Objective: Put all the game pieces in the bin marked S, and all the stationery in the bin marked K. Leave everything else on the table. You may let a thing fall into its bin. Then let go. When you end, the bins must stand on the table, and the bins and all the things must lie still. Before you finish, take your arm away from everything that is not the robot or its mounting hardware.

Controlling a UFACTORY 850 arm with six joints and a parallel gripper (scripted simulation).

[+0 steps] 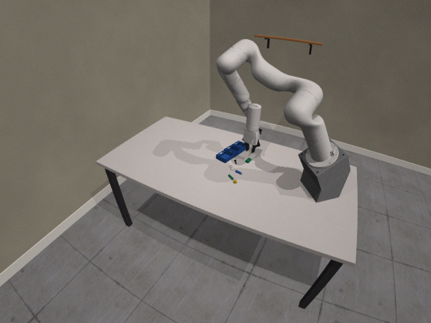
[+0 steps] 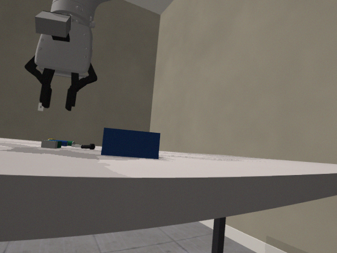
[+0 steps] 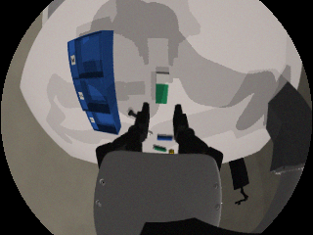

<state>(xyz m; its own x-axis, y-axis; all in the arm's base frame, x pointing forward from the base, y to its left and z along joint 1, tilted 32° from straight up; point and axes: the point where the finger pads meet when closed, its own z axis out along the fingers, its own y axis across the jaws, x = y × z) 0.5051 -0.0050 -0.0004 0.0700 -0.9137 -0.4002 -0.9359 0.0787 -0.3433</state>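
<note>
Right now my hand is 9 cm above the green block and 1 cm to the left of it. Round my hand: white domino: 15 cm to the left, 9 cm below, 4 cm ahead; black bolt: 9 cm below, 8 cm to the left, 6 cm ahead; blue bin: 14 cm ahead, 8 cm below, 1 cm to the left.
</note>
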